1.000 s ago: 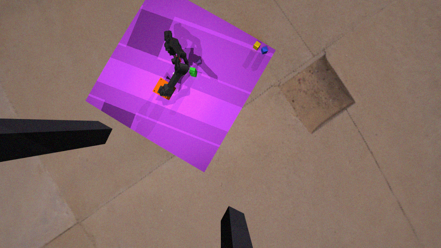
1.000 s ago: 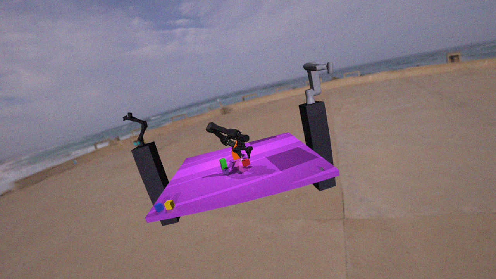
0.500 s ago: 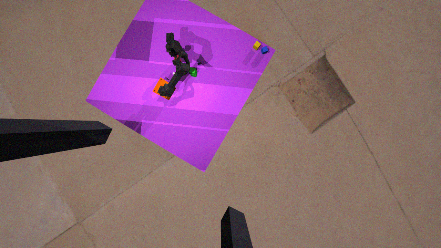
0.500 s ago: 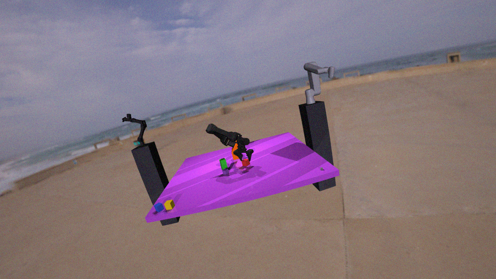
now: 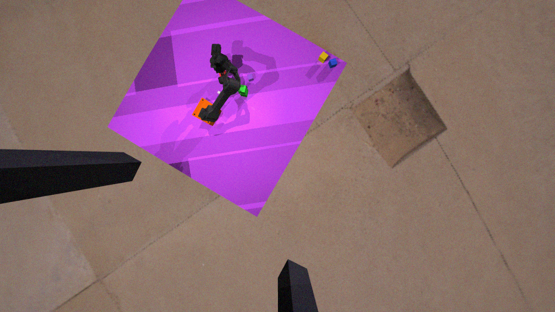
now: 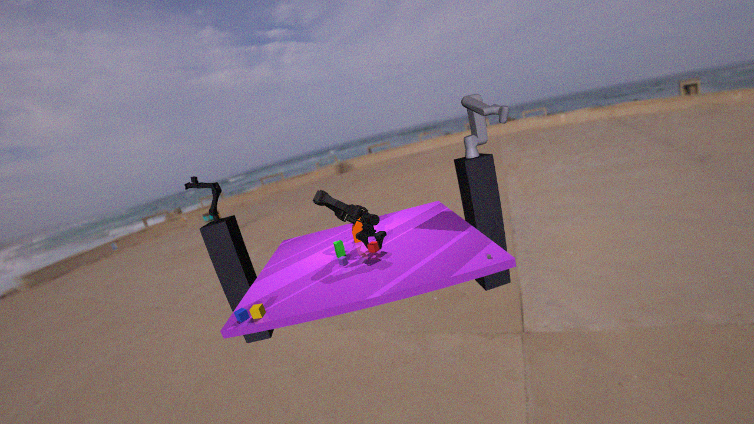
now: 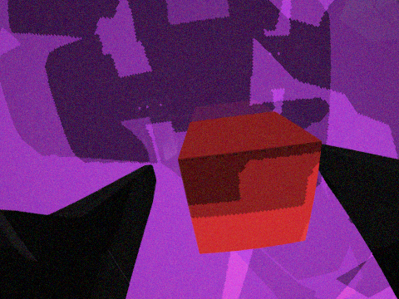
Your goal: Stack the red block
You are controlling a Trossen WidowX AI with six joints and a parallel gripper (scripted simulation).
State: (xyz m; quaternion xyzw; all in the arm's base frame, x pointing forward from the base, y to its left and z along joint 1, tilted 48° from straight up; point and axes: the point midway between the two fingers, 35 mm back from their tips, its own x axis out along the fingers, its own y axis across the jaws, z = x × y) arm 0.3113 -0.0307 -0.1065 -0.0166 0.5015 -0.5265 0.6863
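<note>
Now: gripper tip 1 cm below the red block. Round my gripper tip: yellow block: 44 cm ahead, 58 cm to the right, 1 cm above; then tiny white cube: 13 cm behind, 3 cm to the right; then small purple block: 7 cm ahead, 18 cm to the right, 1 cm above.
</note>
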